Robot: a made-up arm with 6 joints.
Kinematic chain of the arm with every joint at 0, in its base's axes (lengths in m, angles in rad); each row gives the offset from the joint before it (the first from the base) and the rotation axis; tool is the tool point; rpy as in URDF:
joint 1: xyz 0 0 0.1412 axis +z
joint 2: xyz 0 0 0 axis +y
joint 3: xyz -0.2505 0 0.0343 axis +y
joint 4: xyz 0.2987 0 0.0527 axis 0.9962 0 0.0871
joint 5: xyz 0 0 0 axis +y
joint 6: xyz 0.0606 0 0.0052 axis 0.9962 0 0.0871
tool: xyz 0 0 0 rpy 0 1.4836 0
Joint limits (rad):
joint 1: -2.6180..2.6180
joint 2: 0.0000..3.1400
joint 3: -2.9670..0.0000
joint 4: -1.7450..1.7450
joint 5: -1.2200..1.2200
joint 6: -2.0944..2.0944
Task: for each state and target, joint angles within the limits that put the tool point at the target. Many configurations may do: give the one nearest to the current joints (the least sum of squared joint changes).
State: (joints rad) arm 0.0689 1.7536 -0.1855 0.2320 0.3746 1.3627
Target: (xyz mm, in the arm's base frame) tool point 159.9 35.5 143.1
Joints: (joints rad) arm 0.1674 1.0063 -0.2346 0.2457 0.5993 1.3627
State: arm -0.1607 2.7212 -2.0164 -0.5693 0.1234 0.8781
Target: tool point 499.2 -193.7 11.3
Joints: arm -0.3604 2.6829 -1.9272 -0.5708 0.1573 0.8781
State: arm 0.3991 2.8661 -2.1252 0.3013 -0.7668 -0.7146
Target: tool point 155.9 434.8 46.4
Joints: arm 1.2509 2.3943 -1.3492 0.2514 -0.8417 -0.7146
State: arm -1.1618 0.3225 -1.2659 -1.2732 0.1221 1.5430
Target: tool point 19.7 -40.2 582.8
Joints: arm -1.0858 0.5746 -1.2794 -1.2727 0.0210 1.5430
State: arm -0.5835 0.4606 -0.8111 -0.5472 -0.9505 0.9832
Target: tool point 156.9 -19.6 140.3
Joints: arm -0.2963 0.9945 -0.0146 -0.6624 -0.8106 0.9832
